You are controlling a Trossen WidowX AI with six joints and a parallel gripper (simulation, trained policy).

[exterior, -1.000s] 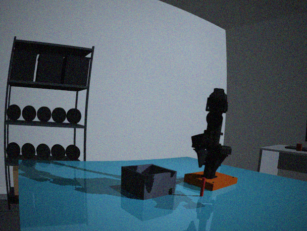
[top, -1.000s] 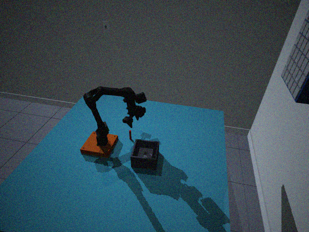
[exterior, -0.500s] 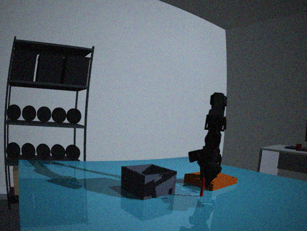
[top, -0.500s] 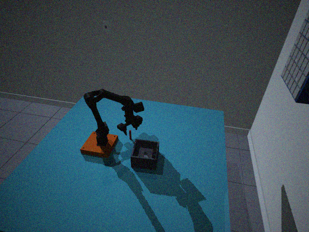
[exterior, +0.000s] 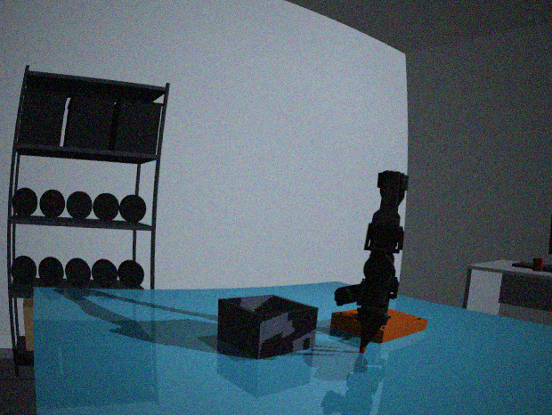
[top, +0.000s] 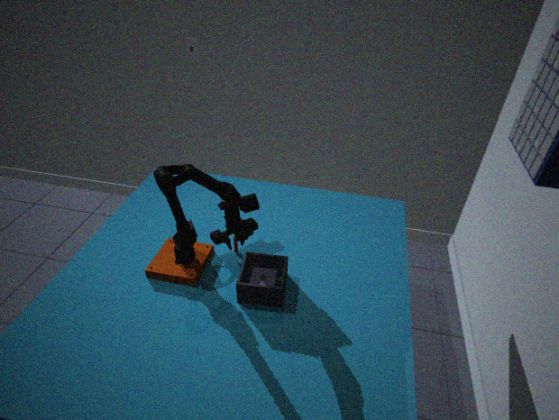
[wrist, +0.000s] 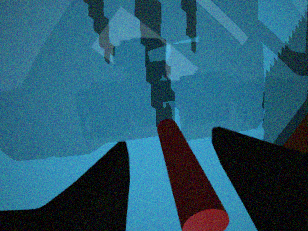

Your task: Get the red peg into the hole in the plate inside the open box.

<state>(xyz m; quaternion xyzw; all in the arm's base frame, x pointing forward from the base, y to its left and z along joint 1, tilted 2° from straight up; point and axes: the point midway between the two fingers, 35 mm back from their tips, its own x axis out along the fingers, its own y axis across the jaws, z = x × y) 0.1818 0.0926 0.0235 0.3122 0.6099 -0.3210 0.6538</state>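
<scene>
Now: gripper tip 18 cm to the left of the plate, 13 cm short of it and 2 cm below it. Round my gripper tip: red peg (2 cm above); then dark box (18 cm to the right, 13 cm ahead).
</scene>
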